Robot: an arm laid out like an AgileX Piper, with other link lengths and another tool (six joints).
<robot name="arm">
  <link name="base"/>
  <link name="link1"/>
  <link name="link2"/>
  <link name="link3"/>
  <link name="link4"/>
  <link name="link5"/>
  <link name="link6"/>
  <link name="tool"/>
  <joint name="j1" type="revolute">
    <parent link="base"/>
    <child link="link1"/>
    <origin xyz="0 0 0.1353" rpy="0 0 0"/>
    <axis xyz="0 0 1"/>
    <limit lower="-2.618" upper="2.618"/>
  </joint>
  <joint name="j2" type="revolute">
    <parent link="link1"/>
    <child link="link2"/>
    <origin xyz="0 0 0" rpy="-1.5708 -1.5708 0"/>
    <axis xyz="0 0 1"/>
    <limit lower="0" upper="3.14"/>
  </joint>
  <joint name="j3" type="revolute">
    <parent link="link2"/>
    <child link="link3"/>
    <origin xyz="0.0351 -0.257 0" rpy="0 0 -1.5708"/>
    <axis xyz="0 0 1"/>
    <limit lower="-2.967" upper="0"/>
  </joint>
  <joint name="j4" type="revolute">
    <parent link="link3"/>
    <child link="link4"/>
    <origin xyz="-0.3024 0.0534 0" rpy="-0.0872 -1.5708 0"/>
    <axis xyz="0 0 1"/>
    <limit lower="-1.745" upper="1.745"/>
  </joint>
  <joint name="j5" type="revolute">
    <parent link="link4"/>
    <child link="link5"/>
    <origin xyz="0 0 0" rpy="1.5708 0 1.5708"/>
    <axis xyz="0 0 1"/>
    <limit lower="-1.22" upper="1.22"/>
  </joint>
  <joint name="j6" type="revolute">
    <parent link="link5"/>
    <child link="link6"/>
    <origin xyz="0 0.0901 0" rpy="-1.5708 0 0"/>
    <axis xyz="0 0 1"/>
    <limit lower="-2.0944" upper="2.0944"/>
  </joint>
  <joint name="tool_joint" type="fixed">
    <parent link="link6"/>
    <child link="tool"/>
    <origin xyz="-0.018 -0.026 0.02" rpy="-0.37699 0 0.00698"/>
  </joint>
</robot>
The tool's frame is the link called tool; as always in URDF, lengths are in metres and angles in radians.
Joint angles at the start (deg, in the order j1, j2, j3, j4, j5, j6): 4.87, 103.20, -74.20, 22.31, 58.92, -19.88
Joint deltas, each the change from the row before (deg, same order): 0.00, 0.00, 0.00, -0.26, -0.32, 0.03; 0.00, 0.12, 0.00, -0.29, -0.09, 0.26; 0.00, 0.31, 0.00, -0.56, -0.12, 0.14; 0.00, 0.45, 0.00, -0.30, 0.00, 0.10; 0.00, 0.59, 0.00, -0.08, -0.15, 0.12; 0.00, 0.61, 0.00, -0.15, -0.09, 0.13; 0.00, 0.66, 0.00, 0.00, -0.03, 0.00; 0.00, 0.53, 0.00, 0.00, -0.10, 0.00; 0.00, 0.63, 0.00, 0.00, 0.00, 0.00; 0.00, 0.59, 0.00, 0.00, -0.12, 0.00; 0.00, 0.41, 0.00, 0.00, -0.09, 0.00; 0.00, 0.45, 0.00, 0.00, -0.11, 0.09; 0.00, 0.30, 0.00, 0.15, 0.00, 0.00; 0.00, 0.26, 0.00, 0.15, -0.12, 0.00; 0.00, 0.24, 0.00, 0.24, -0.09, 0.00; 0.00, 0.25, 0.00, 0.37, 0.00, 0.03
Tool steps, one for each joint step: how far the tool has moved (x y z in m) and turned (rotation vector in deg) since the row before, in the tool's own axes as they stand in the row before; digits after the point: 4 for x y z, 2 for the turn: 0.0004, 0.0005, 0.0004, -0.32, 0.25, -0.01; 0.0000, 0.0003, 0.0011, -0.25, -0.16, 0.10; -0.0003, 0.0007, 0.0026, -0.45, -0.29, -0.18; -0.0005, 0.0002, 0.0032, -0.18, -0.50, -0.11; -0.0001, -0.0002, 0.0040, -0.04, -0.50, 0.08; -0.0003, -0.0001, 0.0042, -0.07, -0.58, 0.02; -0.0004, -0.0003, 0.0044, 0.07, -0.63, -0.04; -0.0002, -0.0002, 0.0036, 0.03, -0.44, 0.00; -0.0004, -0.0003, 0.0042, 0.08, -0.62, -0.04; -0.0002, -0.0003, 0.0040, 0.03, -0.48, 0.00; -0.0001, -0.0002, 0.0028, 0.02, -0.33, 0.00; -0.0001, -0.0002, 0.0030, 0.02, -0.38, 0.09; -0.0001, -0.0004, 0.0018, 0.16, -0.29, 0.07; 0.0002, -0.0003, 0.0017, 0.11, -0.14, 0.11; 0.0002, -0.0004, 0.0014, 0.19, -0.15, 0.16; 0.0001, -0.0007, 0.0013, 0.32, -0.24, 0.23
